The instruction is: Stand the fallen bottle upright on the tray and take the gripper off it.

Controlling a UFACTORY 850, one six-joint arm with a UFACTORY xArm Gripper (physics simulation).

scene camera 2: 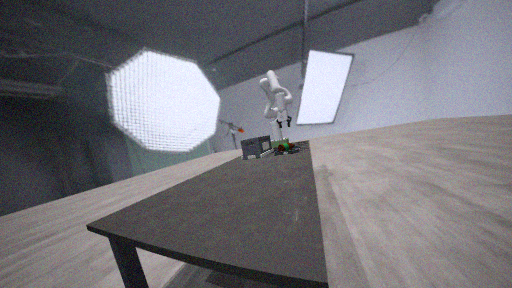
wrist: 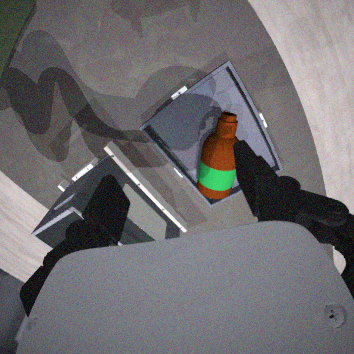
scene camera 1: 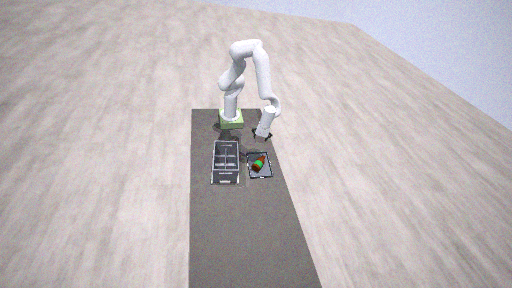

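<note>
An orange-brown bottle [scene camera 1: 258,164] [scene camera 2: 286,146] [wrist: 218,162] with a green band lies on its side on the grey tray [scene camera 1: 266,171] [wrist: 245,107]. In the wrist view its neck points up the picture and its base is close to the tray's lower corner. My gripper [scene camera 1: 261,138] [scene camera 2: 284,125] [wrist: 174,175] is open and empty. It hangs above the table, apart from the bottle, on the robot-base side of the tray in scene camera 1. In the wrist view the right finger appears beside the bottle's body and the left finger overlaps the crate.
A dark grey crate [scene camera 1: 226,178] [scene camera 2: 256,147] [wrist: 145,210] with divided compartments stands beside the tray, with a narrow gap between them. The green robot base [scene camera 1: 231,123] [wrist: 11,30] stands at the table's far end. The tray lies near the table's right edge in scene camera 1.
</note>
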